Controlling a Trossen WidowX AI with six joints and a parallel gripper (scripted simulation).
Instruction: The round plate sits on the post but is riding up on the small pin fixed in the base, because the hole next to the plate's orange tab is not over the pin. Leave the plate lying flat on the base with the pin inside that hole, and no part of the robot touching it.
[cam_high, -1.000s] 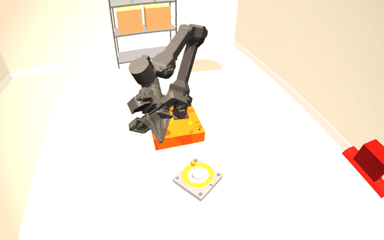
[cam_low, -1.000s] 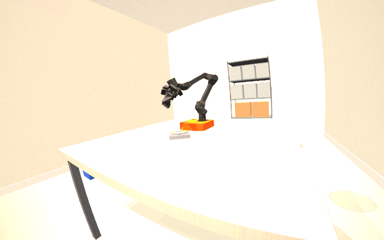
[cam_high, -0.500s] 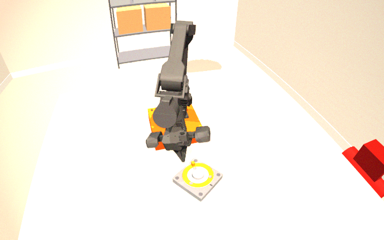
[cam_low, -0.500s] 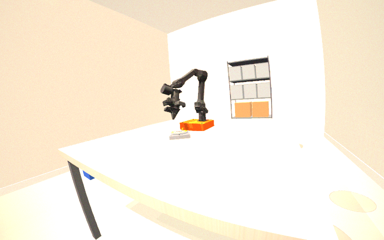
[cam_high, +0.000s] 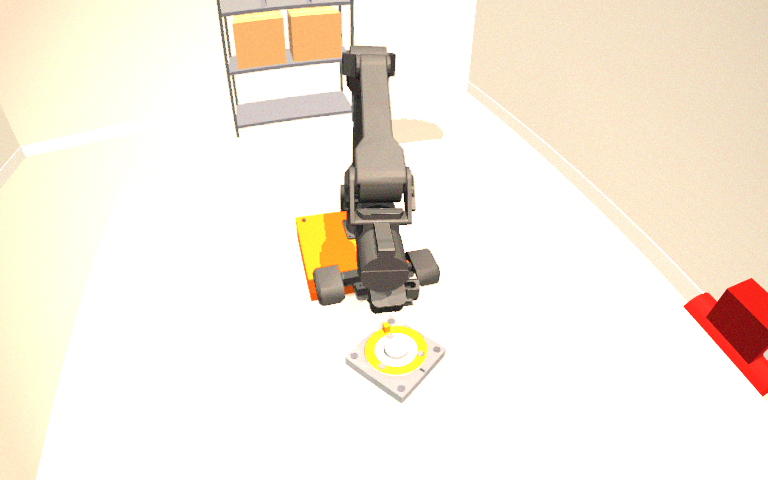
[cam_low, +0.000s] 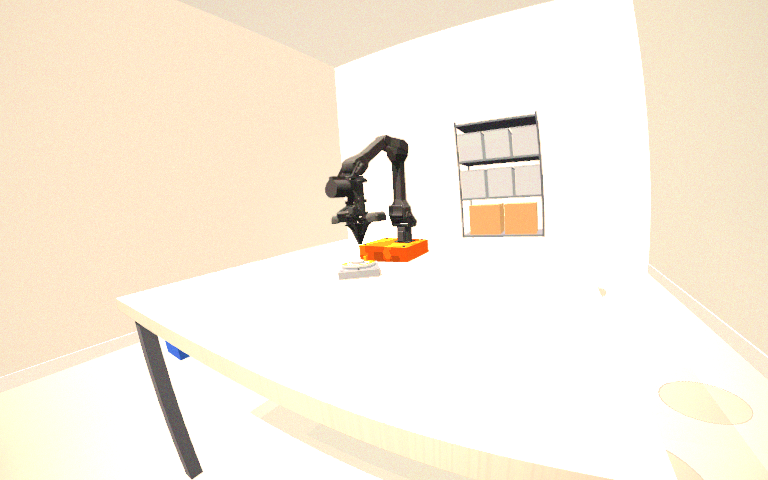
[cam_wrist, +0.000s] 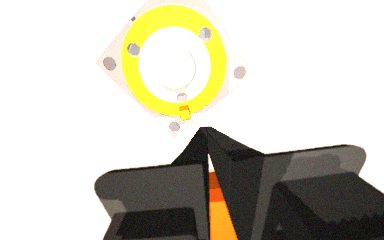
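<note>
Now: gripper tip 5 cm short of the base, 2 cm to the right of it and 6 cm above it.
</note>
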